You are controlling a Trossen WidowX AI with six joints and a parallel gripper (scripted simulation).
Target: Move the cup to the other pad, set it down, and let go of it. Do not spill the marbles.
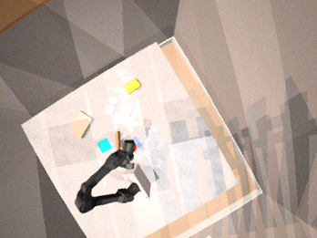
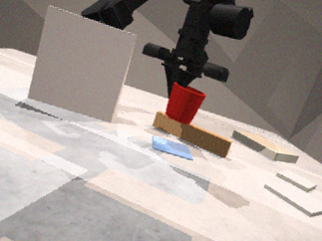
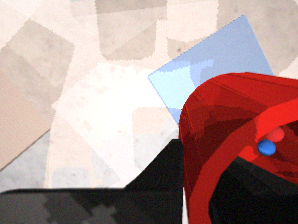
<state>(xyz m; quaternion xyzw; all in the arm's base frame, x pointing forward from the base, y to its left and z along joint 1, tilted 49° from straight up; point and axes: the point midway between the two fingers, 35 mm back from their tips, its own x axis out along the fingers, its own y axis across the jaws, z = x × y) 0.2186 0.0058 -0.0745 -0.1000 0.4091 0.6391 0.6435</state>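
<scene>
Right now the cup is 3 cm ahead of my gripper tip and 2 cm to the right of it. Round my gripper tip: red marble 4 cm ahead, 2 cm to the right, 2 cm below; then green marble 5 cm ahead, 2 cm below, 1 cm to the right; then blue marble 4 cm ahead, 3 cm to the right, 2 cm below.
</scene>
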